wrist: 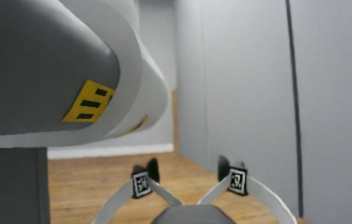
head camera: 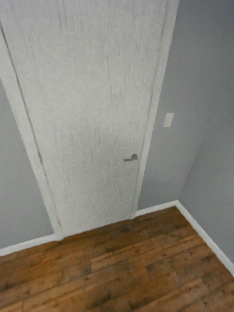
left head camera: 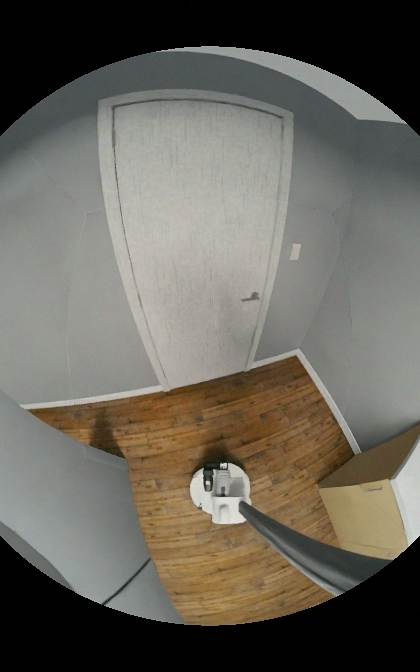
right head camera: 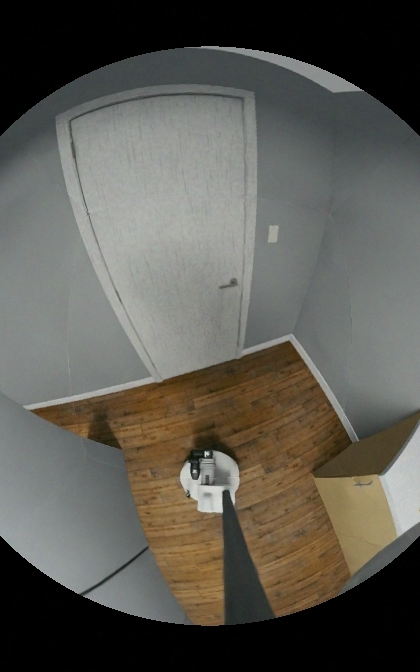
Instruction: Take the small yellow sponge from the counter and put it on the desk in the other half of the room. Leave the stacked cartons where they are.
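Places are measured from the robot's base along level axes (x back, y left, z down), in metres.
Where they show: hand, tool point: [wrist: 188, 173] [left head camera: 207, 507] [right head camera: 195, 495].
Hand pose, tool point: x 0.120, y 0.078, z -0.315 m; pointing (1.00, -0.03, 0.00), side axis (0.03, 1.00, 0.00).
After its pixels a point has its place.
My gripper [wrist: 188, 169] @[x 0.120, y 0.078, z -0.315 m] is open in the wrist view, with no object between its fingertips. A counter with a white top [left head camera: 412, 495] [right head camera: 404, 497] and tan sides stands at the right edge of both side head views; part of it shows. A tiny yellow speck [right head camera: 419, 510] shows on its top at the very edge of the right head view; I cannot tell whether it is the sponge. The stacked cartons and the desk do not show in these views.
A closed white door [head camera: 90, 115] @[x -0.986, y 0.151, z -1.262 m] [left head camera: 195, 225] @[x -0.981, y 0.166, z -1.355 m] [right head camera: 170, 215] @[x -0.995, y 0.122, z -1.364 m] is ahead. A grey partition [left head camera: 75, 490] @[x 0.124, y 0.689, z -0.703 m] [right head camera: 65, 485] @[x 0.163, y 0.676, z -0.738 m] [wrist: 240, 90] with a dark line stands on the left, and on the right in the wrist view. My round white base [left head camera: 240, 480] @[x -0.057, y -0.135, z -0.186 m] [right head camera: 227, 467] @[x -0.070, y -0.122, z -0.186 m] stands on the wooden floor [head camera: 115, 270] @[x -0.604, y -0.069, z 0.028 m] between partition and counter.
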